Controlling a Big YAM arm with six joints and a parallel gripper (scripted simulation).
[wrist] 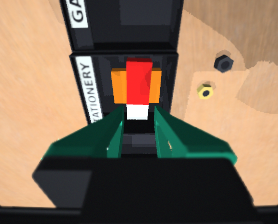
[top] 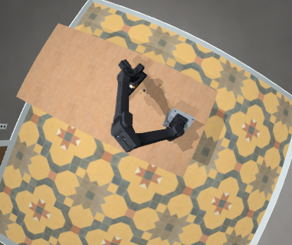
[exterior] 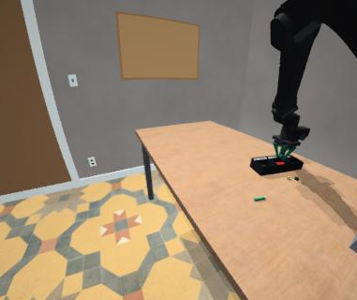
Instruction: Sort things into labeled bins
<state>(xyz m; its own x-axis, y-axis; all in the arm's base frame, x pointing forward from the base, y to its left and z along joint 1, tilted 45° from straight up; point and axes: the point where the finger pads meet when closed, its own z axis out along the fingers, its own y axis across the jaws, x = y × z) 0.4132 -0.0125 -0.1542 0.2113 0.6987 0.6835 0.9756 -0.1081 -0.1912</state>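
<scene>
The orange block lies 5 cm below my hand. The rest, counted from my hand: black nut: 10 cm behind, 1 cm to the right, 6 cm below; green battery: 11 cm behind, 25 cm to the left, 6 cm below; yellow nut: 8 cm behind, 2 cm to the left, 6 cm below.
</scene>
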